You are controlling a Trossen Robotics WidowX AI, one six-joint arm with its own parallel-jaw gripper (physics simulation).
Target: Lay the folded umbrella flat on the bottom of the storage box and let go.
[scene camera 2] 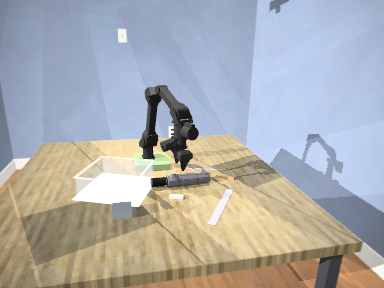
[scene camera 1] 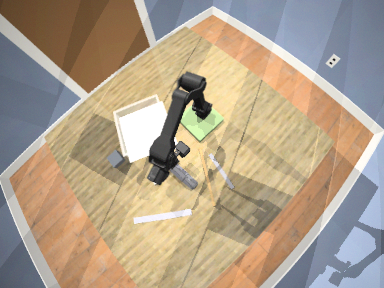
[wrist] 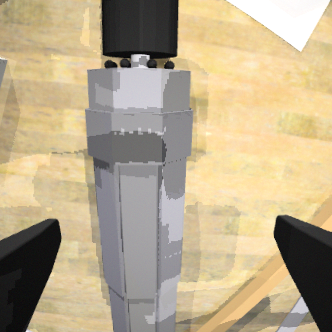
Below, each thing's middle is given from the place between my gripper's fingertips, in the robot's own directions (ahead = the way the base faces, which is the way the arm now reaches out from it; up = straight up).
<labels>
I see my gripper 15 cm to the right of the thin wooden stick (wrist: 275,271), 8 cm above it and 6 cm past it. Also, from my hand: storage box (scene camera 2: 115,179) 28 cm to the right, 4 cm below, 4 cm behind.
</labels>
